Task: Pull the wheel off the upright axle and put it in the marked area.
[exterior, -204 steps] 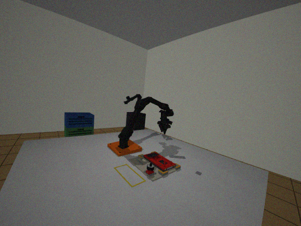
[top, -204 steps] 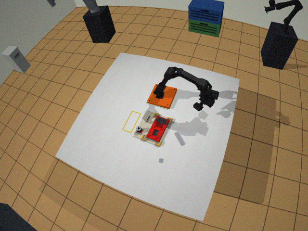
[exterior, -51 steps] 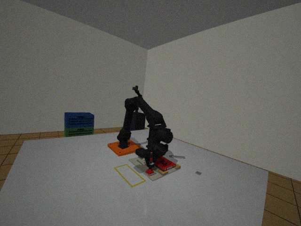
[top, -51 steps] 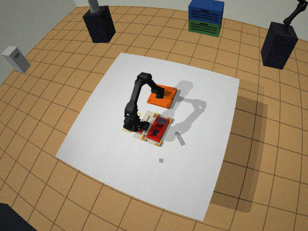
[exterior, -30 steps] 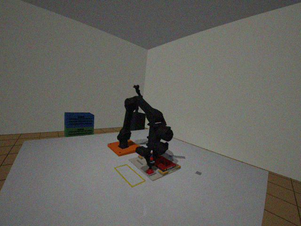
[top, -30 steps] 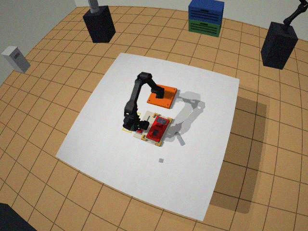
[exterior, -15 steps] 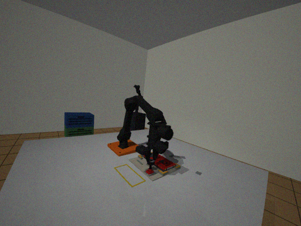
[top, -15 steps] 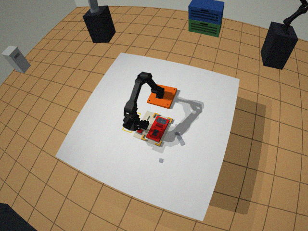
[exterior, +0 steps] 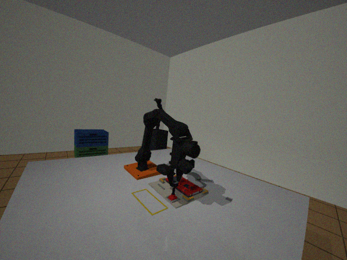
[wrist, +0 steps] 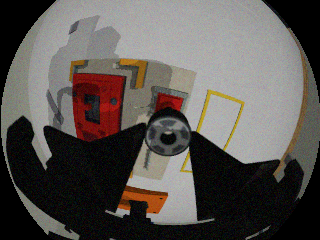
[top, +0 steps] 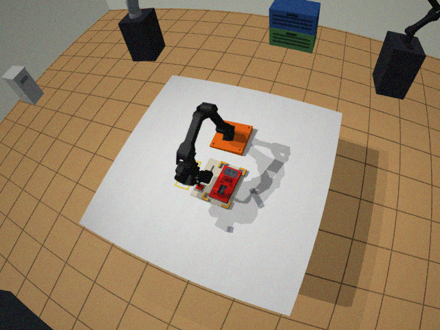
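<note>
Right now my gripper tip is 50 mm above the upright axle. Round my gripper tip: grey bar (320 mm to the left, 80 mm below).
</note>
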